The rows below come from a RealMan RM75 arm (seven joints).
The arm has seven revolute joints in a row. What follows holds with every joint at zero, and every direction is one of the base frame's. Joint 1 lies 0.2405 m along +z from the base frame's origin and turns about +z. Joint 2 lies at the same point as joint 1 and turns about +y. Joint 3 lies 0.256 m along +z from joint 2 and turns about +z. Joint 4 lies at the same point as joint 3 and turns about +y. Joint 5 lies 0.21 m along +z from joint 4 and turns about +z. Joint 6 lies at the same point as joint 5 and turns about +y. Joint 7 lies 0.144 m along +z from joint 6 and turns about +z. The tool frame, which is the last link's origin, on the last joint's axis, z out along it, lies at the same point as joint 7; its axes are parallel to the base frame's.
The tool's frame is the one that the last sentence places.
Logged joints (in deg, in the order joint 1, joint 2, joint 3, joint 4, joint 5, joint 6, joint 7), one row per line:
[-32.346 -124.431 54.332 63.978 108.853 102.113 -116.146]
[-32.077 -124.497 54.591 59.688 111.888 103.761 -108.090]
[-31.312 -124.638 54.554 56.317 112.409 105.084 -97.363]
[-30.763 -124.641 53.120 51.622 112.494 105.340 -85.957]
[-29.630 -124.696 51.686 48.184 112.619 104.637 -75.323]
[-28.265 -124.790 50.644 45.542 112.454 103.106 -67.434]
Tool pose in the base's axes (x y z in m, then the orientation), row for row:
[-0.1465 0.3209 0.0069 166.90 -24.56 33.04]
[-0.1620 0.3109 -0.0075 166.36 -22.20 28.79]
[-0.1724 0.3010 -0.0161 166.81 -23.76 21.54]
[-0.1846 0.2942 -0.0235 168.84 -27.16 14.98]
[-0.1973 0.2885 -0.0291 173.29 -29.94 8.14]
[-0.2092 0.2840 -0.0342 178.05 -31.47 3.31]
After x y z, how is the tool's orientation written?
As angles about the fixed x, y, z axes (roll, pitch, yaw), in degrees.
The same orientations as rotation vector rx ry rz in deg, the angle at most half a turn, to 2 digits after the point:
[163.91 44.19 40.96]
[164.14 38.05 37.02]
[165.18 27.28 38.20]
[166.54 17.91 42.24]
[169.27 9.38 45.91]
[172.25 4.15 48.61]

